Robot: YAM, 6 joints.
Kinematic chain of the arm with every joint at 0, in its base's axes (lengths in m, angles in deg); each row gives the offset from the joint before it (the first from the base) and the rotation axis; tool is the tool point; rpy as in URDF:
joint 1: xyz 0 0 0.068 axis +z
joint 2: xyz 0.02 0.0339 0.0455 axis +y
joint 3: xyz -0.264 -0.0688 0 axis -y
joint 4: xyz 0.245 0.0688 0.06 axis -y
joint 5: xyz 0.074 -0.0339 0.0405 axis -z
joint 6: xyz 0.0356 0 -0.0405 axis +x
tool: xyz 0 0 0 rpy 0 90 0
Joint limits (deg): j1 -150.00..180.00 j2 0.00..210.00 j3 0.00..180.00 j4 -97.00..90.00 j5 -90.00..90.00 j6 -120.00..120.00
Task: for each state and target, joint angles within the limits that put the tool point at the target. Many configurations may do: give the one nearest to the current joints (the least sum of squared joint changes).
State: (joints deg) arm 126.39 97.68 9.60 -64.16 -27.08 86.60
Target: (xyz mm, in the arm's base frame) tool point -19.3 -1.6 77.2
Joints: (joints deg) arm 127.22 97.96 4.92 -58.76 -27.32 86.60
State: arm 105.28 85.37 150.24 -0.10 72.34 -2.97
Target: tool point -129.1 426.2 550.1
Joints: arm 110.36 126.86 155.07 7.61 49.97 -2.97
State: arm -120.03 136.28 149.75 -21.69 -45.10 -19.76
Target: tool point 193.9 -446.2 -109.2
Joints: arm -69.57 172.25 118.99 -31.14 -46.90 -19.76
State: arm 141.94 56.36 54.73 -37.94 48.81 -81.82
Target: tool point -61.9 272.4 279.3
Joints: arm 108.38 77.54 59.57 -31.23 49.67 -81.82
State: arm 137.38 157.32 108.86 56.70 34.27 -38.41
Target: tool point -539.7 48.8 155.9
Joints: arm 176.99 143.45 95.84 62.02 34.89 -38.41
